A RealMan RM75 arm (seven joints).
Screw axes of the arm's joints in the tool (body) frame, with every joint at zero. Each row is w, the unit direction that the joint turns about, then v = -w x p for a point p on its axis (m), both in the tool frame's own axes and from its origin. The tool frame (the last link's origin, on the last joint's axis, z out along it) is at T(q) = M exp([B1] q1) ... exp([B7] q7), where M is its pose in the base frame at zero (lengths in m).
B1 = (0, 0, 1, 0, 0, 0)
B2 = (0, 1, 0, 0.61, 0, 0)
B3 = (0, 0, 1, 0, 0, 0)
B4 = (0, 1, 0, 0.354, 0, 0)
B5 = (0, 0, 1, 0, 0, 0)
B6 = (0, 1, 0, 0.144, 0, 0)
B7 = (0, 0, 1, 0, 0, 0)
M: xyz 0 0 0.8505 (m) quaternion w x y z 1 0 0 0
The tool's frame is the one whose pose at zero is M.
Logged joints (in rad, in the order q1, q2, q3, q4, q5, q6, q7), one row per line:
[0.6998, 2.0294, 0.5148, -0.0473, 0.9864, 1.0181, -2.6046]
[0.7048, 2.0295, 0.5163, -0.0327, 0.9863, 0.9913, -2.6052]
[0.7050, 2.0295, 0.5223, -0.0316, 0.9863, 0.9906, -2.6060]
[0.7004, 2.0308, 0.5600, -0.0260, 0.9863, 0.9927, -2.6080]
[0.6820, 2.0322, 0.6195, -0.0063, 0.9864, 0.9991, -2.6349]
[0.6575, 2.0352, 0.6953, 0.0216, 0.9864, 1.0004, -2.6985]
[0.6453, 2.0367, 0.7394, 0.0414, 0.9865, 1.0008, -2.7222]
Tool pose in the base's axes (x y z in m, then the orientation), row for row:
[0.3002, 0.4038, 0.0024, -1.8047, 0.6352, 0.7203]
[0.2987, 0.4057, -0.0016, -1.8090, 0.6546, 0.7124]
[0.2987, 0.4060, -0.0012, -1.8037, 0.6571, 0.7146]
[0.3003, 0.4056, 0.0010, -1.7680, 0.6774, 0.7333]
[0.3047, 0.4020, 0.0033, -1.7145, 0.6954, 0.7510]
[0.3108, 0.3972, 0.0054, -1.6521, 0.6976, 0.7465]
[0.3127, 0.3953, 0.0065, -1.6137, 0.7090, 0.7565]
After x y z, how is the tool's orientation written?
As a rotation vector, in radians.
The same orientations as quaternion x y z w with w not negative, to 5 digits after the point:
[-0.75323, 0.26511, 0.30063, 0.52152]
[-0.75403, 0.27285, 0.29694, 0.51847]
[-0.75225, 0.27405, 0.29803, 0.51980]
[-0.73979, 0.28345, 0.30684, 0.52746]
[-0.72177, 0.29275, 0.31615, 0.54166]
[-0.70217, 0.29649, 0.31727, 0.56426]
[-0.68873, 0.30260, 0.32288, 0.57431]

